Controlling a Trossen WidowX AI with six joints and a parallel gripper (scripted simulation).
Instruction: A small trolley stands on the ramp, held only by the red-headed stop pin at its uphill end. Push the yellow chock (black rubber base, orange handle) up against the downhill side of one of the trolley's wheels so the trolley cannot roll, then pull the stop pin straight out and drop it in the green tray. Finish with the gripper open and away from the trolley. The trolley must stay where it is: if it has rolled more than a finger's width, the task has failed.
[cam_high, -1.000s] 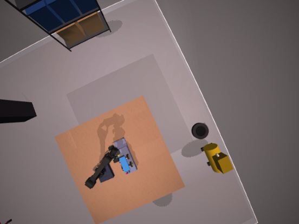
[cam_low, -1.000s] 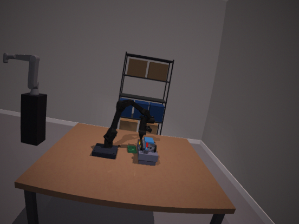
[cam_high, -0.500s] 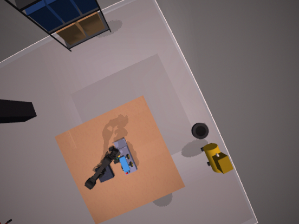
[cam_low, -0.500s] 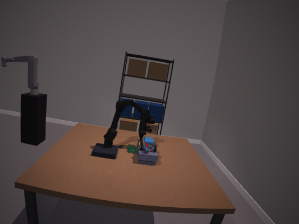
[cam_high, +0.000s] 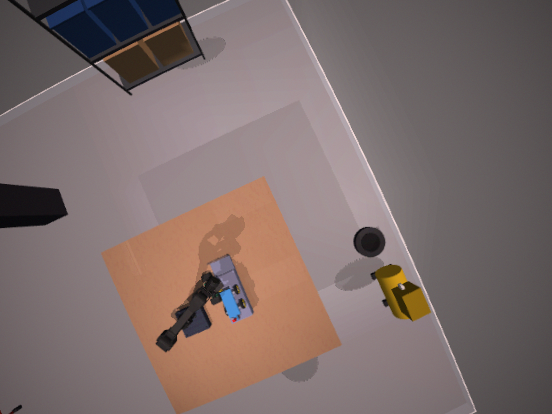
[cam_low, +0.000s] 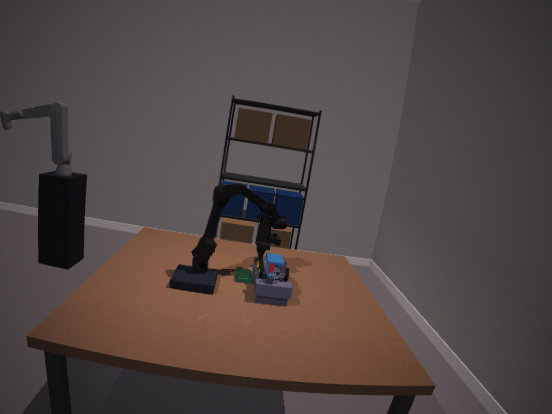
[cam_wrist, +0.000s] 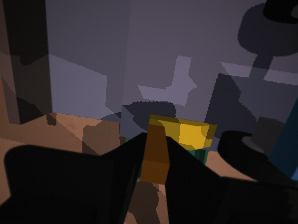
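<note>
My gripper tip is now 240 mm to the left of the red-headed stop pin, 40 mm below it and 40 mm short of it. From my gripper tip the other things lie so: yellow chock 20 mm to the right, 10 mm below; then green tray 100 mm below, 70 mm behind, 40 mm to the right; then grey ramp 120 mm to the right, 60 mm ahead, 50 mm below.
</note>
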